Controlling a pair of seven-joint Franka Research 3 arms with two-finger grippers.
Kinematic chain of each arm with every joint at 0, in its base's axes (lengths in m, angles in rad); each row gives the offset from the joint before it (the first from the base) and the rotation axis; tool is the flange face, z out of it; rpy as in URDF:
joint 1: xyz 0 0 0.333 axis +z
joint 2: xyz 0 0 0 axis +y
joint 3: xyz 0 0 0.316 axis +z
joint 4: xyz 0.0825 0 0 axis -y
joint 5: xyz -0.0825 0 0.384 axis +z
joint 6: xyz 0 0 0 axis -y
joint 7: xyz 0.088 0 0 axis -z
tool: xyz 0 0 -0.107 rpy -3.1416 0 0
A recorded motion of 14 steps. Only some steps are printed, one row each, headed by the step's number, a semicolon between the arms.
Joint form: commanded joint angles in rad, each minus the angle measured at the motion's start. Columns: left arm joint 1, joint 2, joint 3, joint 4, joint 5, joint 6, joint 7; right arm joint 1, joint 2, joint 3, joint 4, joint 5, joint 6, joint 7.
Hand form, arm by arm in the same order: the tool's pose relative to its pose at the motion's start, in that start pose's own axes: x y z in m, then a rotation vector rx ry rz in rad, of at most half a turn. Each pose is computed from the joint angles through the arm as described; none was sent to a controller.
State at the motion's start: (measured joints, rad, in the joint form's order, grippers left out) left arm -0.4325 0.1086 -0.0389 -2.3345 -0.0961 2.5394 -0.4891; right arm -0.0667 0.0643 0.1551 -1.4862 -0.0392 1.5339 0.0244
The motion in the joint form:
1: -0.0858 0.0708 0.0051 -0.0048 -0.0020 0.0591 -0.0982; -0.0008 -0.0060 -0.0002 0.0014 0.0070 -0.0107 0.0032
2: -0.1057 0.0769 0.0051 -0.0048 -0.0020 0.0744 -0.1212; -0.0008 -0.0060 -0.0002 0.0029 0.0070 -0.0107 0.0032
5: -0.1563 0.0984 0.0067 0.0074 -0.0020 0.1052 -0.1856; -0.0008 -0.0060 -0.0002 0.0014 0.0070 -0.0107 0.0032
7: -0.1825 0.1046 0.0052 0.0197 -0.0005 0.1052 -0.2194; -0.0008 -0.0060 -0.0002 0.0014 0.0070 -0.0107 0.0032
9: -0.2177 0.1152 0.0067 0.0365 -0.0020 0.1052 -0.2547; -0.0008 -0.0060 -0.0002 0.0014 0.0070 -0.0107 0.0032
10: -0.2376 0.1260 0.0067 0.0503 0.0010 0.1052 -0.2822; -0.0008 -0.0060 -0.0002 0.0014 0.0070 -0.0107 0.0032
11: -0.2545 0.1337 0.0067 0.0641 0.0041 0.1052 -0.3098; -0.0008 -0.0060 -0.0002 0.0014 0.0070 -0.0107 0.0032
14: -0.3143 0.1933 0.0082 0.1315 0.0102 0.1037 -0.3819; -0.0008 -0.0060 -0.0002 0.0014 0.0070 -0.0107 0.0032
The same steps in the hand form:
1: -0.0249 0.0310 0.0355 0.0079 -0.0202 -0.0241; -0.0029 -0.0003 -0.0031 0.0060 -0.0036 0.0041
2: -0.0304 0.0396 0.0378 0.0025 -0.0143 -0.0277; -0.0029 -0.0003 -0.0038 0.0060 -0.0021 0.0042
5: -0.0422 0.0626 0.0432 -0.0118 -0.0019 -0.0441; -0.0029 -0.0003 -0.0031 0.0060 -0.0036 0.0041
7: -0.0490 0.0765 0.0428 -0.0171 -0.0007 -0.0490; -0.0029 -0.0003 -0.0031 0.0060 -0.0036 0.0041
9: -0.0575 0.0934 0.0433 -0.0236 -0.0009 -0.0519; -0.0029 -0.0003 -0.0031 0.0060 -0.0036 0.0041
10: -0.0623 0.1040 0.0446 -0.0259 -0.0008 -0.0571; -0.0029 -0.0003 -0.0031 0.0060 -0.0036 0.0041
11: -0.0659 0.1137 0.0442 -0.0304 0.0018 -0.0650; -0.0029 -0.0003 -0.0031 0.0060 -0.0036 0.0041
14: -0.0777 0.1492 0.0541 -0.0370 -0.0013 -0.0744; -0.0029 -0.0003 -0.0031 0.0060 -0.0036 0.0041

